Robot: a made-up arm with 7 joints. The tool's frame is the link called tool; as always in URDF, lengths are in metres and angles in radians. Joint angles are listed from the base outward. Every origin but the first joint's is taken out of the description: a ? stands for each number. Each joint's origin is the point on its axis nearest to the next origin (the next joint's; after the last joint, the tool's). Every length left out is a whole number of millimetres.
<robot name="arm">
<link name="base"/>
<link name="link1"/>
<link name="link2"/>
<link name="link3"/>
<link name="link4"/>
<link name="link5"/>
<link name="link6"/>
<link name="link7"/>
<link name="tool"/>
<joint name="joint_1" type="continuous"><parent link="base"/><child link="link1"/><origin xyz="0.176 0.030 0.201" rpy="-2.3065 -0.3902 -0.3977"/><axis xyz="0 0 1"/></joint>
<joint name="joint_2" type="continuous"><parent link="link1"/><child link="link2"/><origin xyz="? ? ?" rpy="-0.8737 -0.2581 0.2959"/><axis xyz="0 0 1"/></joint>
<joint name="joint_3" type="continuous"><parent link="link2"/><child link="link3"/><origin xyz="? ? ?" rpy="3.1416 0.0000 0.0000"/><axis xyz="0 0 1"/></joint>
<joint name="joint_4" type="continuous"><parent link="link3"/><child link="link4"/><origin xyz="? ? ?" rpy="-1.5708 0.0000 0.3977"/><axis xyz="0 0 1"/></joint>
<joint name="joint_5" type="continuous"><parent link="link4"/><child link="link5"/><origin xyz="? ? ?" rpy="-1.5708 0.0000 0.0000"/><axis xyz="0 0 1"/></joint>
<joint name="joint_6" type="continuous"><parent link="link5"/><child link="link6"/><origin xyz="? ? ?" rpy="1.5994 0.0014 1.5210"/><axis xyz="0 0 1"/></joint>
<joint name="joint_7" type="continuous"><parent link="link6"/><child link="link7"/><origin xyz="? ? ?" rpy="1.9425 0.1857 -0.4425"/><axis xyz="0 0 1"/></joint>
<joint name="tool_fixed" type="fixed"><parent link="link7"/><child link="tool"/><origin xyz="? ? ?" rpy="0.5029 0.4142 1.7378"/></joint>
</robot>
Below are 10 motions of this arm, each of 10 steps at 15 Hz.
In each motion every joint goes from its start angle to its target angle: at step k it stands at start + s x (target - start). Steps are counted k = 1, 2, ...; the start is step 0. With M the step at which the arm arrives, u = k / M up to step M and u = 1 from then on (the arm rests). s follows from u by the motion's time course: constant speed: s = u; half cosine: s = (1 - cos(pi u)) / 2; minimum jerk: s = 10 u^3 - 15 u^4 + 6 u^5.
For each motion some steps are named. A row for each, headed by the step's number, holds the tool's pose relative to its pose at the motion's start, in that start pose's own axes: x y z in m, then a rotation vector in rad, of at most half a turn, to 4 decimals.
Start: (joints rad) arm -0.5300 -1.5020 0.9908 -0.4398 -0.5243 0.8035 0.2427
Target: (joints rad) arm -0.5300 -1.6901 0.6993 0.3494 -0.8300 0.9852 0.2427
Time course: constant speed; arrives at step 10
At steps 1, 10:
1: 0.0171 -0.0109 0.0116 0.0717 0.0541 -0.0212
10: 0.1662 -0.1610 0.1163 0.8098 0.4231 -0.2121

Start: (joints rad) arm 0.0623 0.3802 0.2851 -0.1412 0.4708 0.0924 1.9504
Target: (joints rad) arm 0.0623 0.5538 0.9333 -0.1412 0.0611 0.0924 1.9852
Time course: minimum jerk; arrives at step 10
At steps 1, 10:
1: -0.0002 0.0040 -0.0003 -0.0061 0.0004 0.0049
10: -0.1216 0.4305 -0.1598 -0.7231 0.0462 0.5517

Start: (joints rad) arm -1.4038 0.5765 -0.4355 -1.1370 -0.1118 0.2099 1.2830
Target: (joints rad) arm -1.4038 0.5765 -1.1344 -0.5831 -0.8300 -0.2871 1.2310
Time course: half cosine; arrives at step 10
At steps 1, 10:
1: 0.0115 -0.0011 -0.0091 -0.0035 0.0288 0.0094
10: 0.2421 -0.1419 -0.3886 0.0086 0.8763 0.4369

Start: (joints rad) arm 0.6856 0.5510 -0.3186 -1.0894 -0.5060 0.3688 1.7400
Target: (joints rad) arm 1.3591 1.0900 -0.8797 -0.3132 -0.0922 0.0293 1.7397
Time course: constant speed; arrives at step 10
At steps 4, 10:
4: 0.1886 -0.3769 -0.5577 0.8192 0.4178 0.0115
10: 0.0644 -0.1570 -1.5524 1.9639 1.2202 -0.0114

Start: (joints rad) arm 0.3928 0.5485 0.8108 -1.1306 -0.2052 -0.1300 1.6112
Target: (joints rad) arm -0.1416 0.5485 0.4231 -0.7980 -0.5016 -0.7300 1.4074
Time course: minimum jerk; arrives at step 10
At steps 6, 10:
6: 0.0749 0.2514 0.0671 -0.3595 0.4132 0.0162
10: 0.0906 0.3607 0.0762 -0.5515 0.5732 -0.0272

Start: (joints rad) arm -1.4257 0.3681 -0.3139 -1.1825 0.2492 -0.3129 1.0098
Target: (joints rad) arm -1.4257 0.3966 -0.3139 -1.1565 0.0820 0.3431 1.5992
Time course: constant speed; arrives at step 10
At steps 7, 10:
7: -0.0264 0.0558 0.0149 -0.0245 -0.2069 0.5276
10: -0.0433 0.0743 0.0175 -0.0703 -0.3176 0.7440

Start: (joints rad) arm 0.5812 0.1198 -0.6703 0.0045 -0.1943 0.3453 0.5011
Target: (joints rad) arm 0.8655 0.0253 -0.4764 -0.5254 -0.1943 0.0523 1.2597
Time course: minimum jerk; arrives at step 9
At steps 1, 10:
1: -0.0004 0.0011 -0.0004 -0.0090 0.0026 0.0077
10: -0.0552 0.0328 -0.0396 -0.7627 0.2957 0.5273

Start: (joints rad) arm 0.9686 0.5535 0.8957 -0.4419 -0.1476 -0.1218 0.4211
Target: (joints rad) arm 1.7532 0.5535 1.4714 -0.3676 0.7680 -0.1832 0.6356
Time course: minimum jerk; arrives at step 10
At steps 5, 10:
5: 0.1067 -0.4533 0.0213 0.3744 0.2452 -0.3110
10: 0.0670 -0.8916 -0.1309 0.7770 0.5188 -0.5648

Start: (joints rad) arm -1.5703 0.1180 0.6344 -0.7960 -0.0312 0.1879 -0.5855
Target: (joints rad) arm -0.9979 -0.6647 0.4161 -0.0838 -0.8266 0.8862 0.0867
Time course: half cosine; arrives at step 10
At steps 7, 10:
7: 0.2935 -0.1153 0.2599 0.7596 1.1949 0.4688
10: 0.3774 -0.1937 0.3507 1.0876 1.3933 0.6200

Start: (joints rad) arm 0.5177 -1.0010 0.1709 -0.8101 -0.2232 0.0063 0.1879
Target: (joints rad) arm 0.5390 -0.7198 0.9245 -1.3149 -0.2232 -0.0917 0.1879
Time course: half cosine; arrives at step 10
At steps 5, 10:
5: -0.2125 -0.0197 0.1051 0.0251 -0.3118 0.1049
10: -0.4231 -0.0902 0.1701 0.0905 -0.6299 0.1501

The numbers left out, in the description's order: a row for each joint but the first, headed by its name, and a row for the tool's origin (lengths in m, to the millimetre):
joint_2: 0.125 -0.418 0.000
joint_3: 0.022 -0.030 0.000
joint_4: -0.183 0.406 0.000
joint_5: -0.024 -0.282 0.000
joint_6: 0.078 -0.259 0.000
joint_7: -0.025 0.013 0.000
tool: -0.020 0.057 0.000

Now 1 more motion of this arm.
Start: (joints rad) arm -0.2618 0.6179 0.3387 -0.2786 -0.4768 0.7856 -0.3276
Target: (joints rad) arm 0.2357 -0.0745 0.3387 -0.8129 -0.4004 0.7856 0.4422
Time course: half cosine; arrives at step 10
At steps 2, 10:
2: -0.0130 0.0070 0.0180 -0.0103 0.0362 0.0936
10: -0.1485 -0.0126 0.3196 -0.0465 0.0815 0.9881

